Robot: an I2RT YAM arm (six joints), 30 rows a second.
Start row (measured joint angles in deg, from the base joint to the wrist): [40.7, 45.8, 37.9, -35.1, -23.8, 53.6]
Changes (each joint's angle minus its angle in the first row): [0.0, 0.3, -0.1, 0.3, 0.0, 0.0]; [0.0, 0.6, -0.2, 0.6, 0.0, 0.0]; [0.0, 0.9, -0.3, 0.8, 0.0, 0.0]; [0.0, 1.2, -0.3, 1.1, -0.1, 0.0]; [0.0, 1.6, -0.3, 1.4, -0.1, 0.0]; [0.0, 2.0, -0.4, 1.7, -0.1, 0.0]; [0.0, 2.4, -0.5, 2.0, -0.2, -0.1]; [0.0, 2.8, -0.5, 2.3, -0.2, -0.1]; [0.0, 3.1, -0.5, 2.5, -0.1, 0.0]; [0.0, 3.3, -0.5, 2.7, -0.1, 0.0]
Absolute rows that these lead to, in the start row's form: [40.7, 46.1, 37.8, -34.8, -23.8, 53.6]; [40.7, 46.4, 37.7, -34.5, -23.8, 53.6]; [40.7, 46.7, 37.6, -34.3, -23.8, 53.6]; [40.7, 47.0, 37.6, -34.0, -23.9, 53.6]; [40.7, 47.4, 37.6, -33.7, -23.9, 53.6]; [40.7, 47.8, 37.5, -33.4, -23.9, 53.6]; [40.7, 48.2, 37.4, -33.1, -24.0, 53.5]; [40.7, 48.6, 37.4, -32.8, -24.0, 53.5]; [40.7, 48.9, 37.4, -32.6, -23.9, 53.6]; [40.7, 49.1, 37.4, -32.4, -23.9, 53.6]
